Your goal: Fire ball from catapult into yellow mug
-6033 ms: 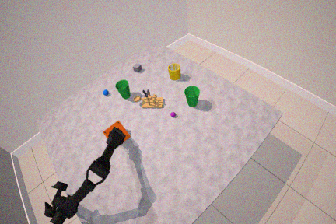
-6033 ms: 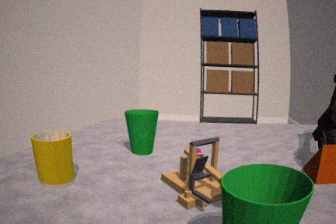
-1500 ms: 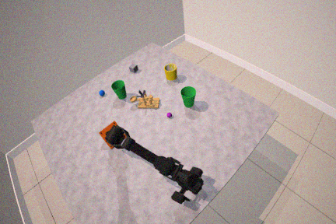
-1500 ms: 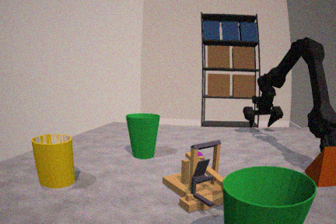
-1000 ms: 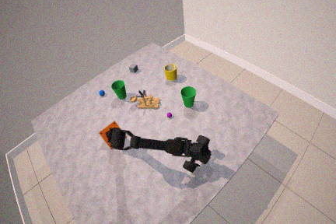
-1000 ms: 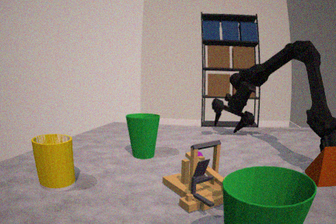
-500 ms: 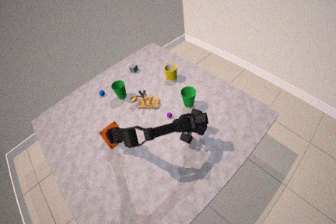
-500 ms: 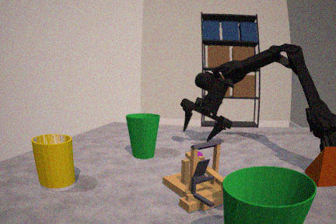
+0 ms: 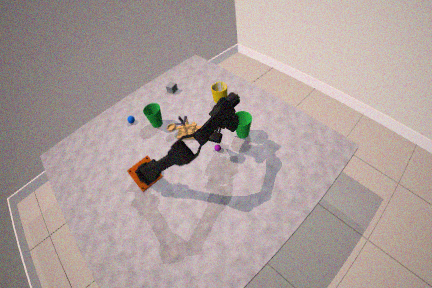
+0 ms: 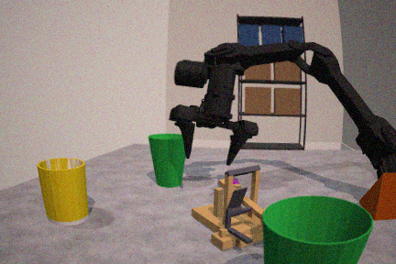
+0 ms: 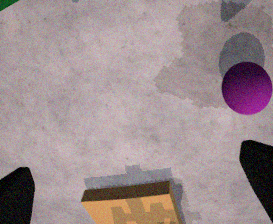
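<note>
My gripper tip is now 10 cm past the catapult upright frame, 15 cm to the right of it and 1 cm below it. The rest, counted from my gripper tip: wooden catapult: 11 cm behind, 18 cm to the left, 2 cm below; then purple ball: 4 cm behind, 4 cm to the right, 6 cm below; then yellow mug: 19 cm ahead, 24 cm to the left, 5 cm below.
</note>
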